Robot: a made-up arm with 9 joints. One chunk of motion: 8 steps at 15 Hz.
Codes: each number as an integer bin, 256 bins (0 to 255) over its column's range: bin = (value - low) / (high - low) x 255, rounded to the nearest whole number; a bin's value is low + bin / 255 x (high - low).
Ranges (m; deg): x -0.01..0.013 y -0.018..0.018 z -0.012..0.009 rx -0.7..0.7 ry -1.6..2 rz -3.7..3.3
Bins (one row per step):
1: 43 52 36 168 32 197
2: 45 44 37 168 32 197
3: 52 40 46 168 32 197
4: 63 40 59 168 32 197
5: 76 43 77 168 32 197
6: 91 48 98 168 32 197
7: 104 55 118 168 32 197
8: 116 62 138 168 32 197
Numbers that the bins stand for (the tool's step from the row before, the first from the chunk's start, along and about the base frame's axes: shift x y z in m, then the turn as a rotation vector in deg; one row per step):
1: -0.00612 -0.01066 -0.00904 0.222 -1.148 1.708
2: -0.00594 -0.01179 -0.00895 0.222 -1.148 1.708
3: -0.00531 -0.01235 -0.00821 0.222 -1.148 1.708
4: -0.00432 -0.01235 -0.00714 0.222 -1.148 1.708
5: -0.00315 -0.01193 -0.00566 0.222 -1.148 1.708
6: -0.00179 -0.01122 -0.00393 0.222 -1.148 1.708
7: -0.00062 -0.01024 -0.00228 0.222 -1.148 1.708
8: 0.00046 -0.00925 -0.00064 0.222 -1.148 1.708

